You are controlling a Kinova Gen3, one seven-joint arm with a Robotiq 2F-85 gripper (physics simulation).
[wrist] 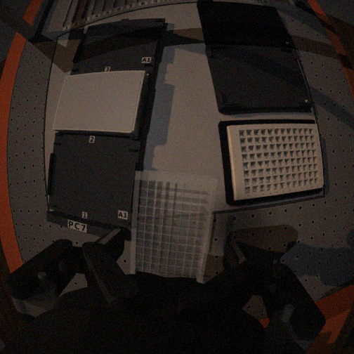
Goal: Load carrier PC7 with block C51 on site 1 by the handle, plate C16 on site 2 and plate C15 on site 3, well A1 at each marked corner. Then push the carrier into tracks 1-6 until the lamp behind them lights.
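Observation:
The dark carrier PC7 [95,175] lies at the left, site 1 nearest me and site 3 farthest. Sites 1 and 3 hold no labware; each shows an A1 mark at its right near corner. A pale, flat-topped plate [97,102] sits on site 2; no wells or label show on it. A translucent gridded block [170,225] stands right of site 1, its left edge close against the carrier's edge; I cannot read a label or make out a handle. A cream plate with square wells [280,160] sits in a black nest at the right. My gripper [173,246] is open and empty, fingertips either side of the block in view.
Two dark nests, a middle one [262,80] and a far one [245,25], lie behind the cream plate. A numbered strip and slatted tracks [95,10] show at the far left. Orange edging [7,115] borders the perforated deck. Shadows cross the scene; the lamp cannot be made out.

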